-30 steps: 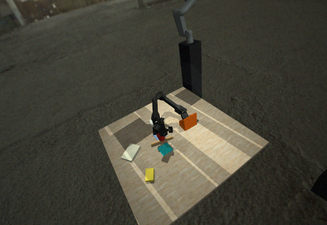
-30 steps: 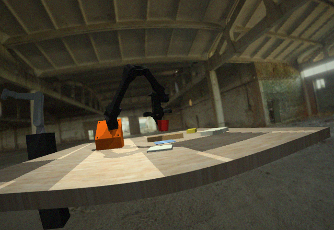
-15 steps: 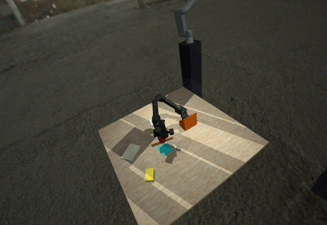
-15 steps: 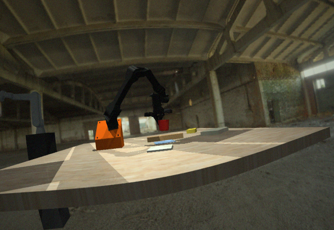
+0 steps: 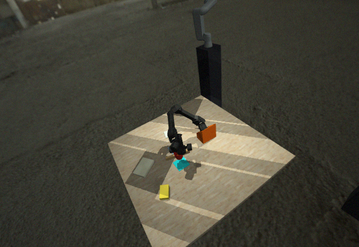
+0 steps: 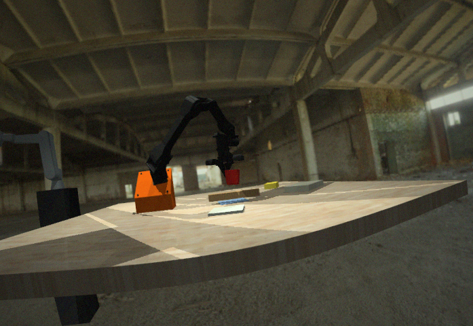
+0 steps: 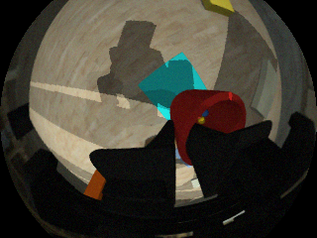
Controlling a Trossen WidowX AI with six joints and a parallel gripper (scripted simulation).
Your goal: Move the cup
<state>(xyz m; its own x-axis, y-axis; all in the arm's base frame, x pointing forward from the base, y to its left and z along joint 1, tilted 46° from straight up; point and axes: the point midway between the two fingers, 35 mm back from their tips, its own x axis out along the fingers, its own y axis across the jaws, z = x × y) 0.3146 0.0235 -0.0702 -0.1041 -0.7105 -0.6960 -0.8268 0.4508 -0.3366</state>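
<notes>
My gripper tip is now 90 mm to the left of the wooden bar and 90 mm above it. The rest, counted from my gripper tip: blue pad 30 mm behind, 180 mm to the right, 110 mm below; then cup 20 mm ahead, 20 mm to the right; then yellow block 300 mm ahead, 140 mm to the left, 80 mm below.
</notes>
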